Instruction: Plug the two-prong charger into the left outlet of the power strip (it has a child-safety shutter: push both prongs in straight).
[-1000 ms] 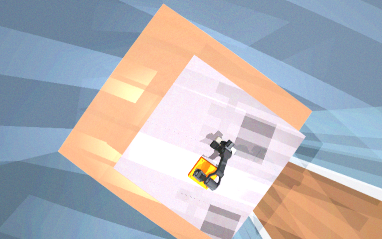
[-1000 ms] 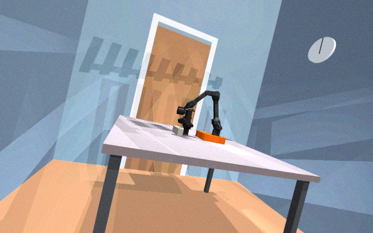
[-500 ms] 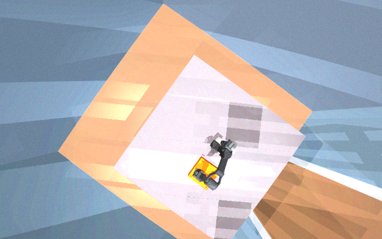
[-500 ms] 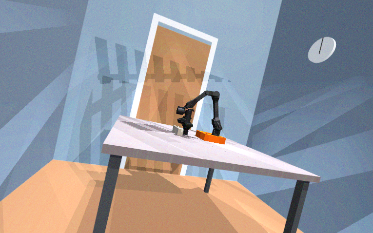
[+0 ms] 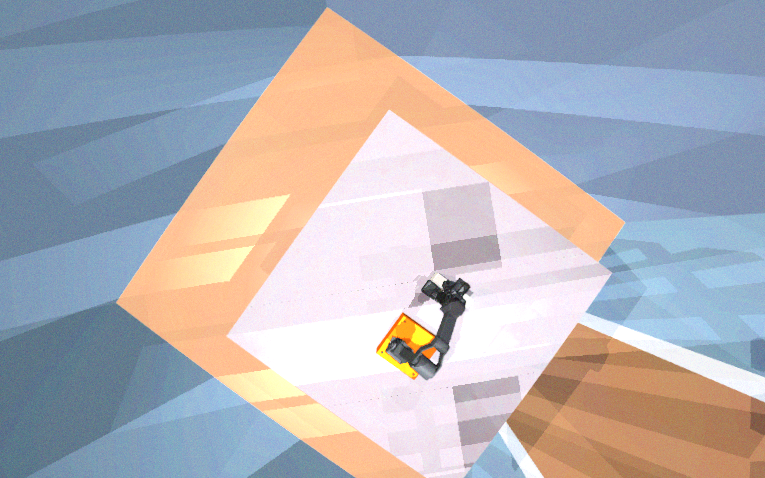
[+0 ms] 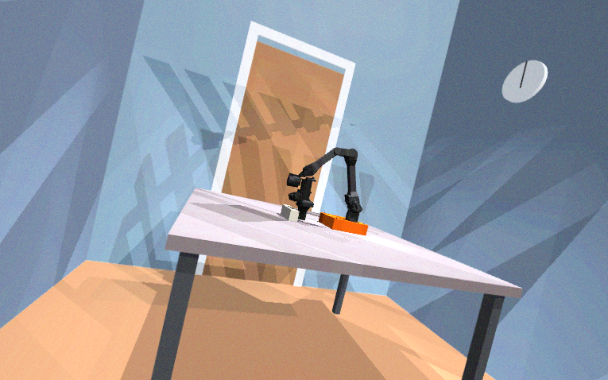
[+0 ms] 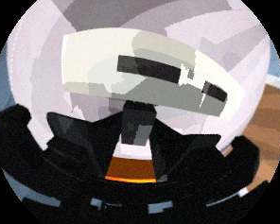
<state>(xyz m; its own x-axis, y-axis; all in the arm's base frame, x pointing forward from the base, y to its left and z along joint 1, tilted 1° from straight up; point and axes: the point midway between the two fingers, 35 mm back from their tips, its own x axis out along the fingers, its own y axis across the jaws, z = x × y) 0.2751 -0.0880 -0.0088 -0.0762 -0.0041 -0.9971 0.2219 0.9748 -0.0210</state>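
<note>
The two-prong charger is 20 mm ahead of my gripper tip and 10 mm above it.
</note>
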